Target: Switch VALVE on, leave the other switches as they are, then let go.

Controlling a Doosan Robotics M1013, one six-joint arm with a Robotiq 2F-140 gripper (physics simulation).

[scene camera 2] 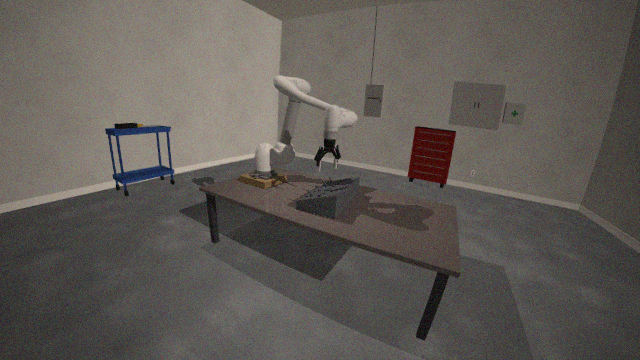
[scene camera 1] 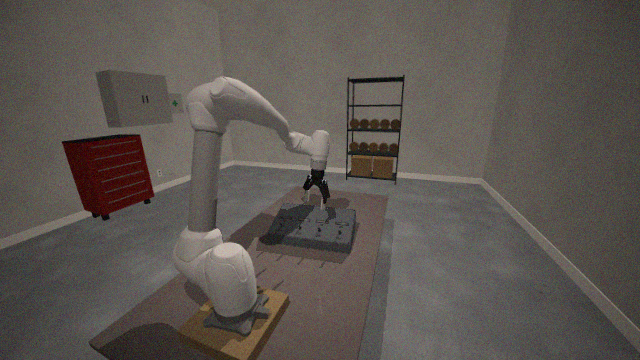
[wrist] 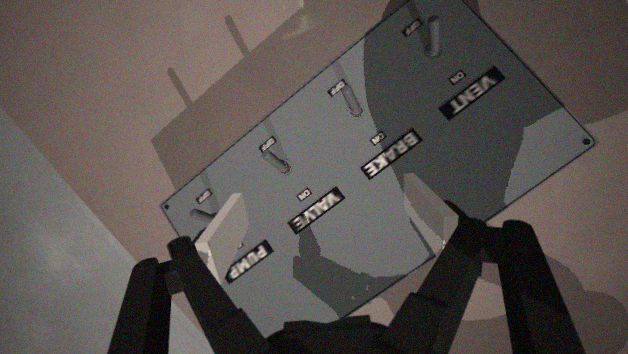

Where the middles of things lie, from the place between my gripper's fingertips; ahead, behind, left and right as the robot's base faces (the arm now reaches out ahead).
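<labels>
Switch panel (scene camera 1: 328, 238) seen 20 mm to the left of my hand, 40 mm ahead of it, 160 mm below it.
</labels>
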